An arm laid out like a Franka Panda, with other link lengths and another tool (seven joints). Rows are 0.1 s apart.
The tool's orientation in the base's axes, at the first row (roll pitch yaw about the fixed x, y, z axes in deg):
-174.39, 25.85, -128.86
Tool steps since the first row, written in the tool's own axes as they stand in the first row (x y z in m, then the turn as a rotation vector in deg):
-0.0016, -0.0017, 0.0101, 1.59, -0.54, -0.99
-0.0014, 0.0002, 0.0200, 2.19, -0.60, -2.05
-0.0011, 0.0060, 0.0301, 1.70, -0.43, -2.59
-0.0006, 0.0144, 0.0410, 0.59, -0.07, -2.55
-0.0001, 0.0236, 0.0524, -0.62, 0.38, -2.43
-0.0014, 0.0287, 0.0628, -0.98, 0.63, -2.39
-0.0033, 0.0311, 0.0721, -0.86, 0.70, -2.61
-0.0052, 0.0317, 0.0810, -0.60, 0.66, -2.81
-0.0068, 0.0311, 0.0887, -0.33, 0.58, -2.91
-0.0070, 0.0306, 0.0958, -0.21, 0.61, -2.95
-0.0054, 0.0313, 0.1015, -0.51, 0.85, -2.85
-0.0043, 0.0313, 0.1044, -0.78, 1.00, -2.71
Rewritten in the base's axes. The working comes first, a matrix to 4 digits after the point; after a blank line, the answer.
The tool's axes in the first row as the columns of a matrix, in the base's axes (used below as rounded here):
-0.5646, -0.7482, 0.3484
-0.7008, 0.6576, 0.2766
-0.4360, -0.0880, -0.8956

0.0057, 0.0028, -0.0082, -0.84, -1.74, 0.24
0.0076, 0.0066, -0.0173, -1.50, -2.50, 0.93
0.0066, 0.0130, -0.0270, -1.54, -2.19, 1.62
0.0038, 0.0212, -0.0377, -1.17, -1.16, 2.03
0.0007, 0.0301, -0.0490, -0.78, 0.01, 2.41
0.0012, 0.0372, -0.0582, -0.75, 0.44, 2.51
0.0037, 0.0427, -0.0659, -0.95, 0.34, 2.65
0.0074, 0.0469, -0.0731, -1.13, 0.08, 2.72
0.0115, 0.0498, -0.0792, -1.26, -0.19, 2.70
0.0144, 0.0515, -0.0854, -1.37, -0.27, 2.68
0.0150, 0.0524, -0.0913, -1.34, 0.13, 2.70
0.0154, 0.0525, -0.0944, -1.25, 0.45, 2.68

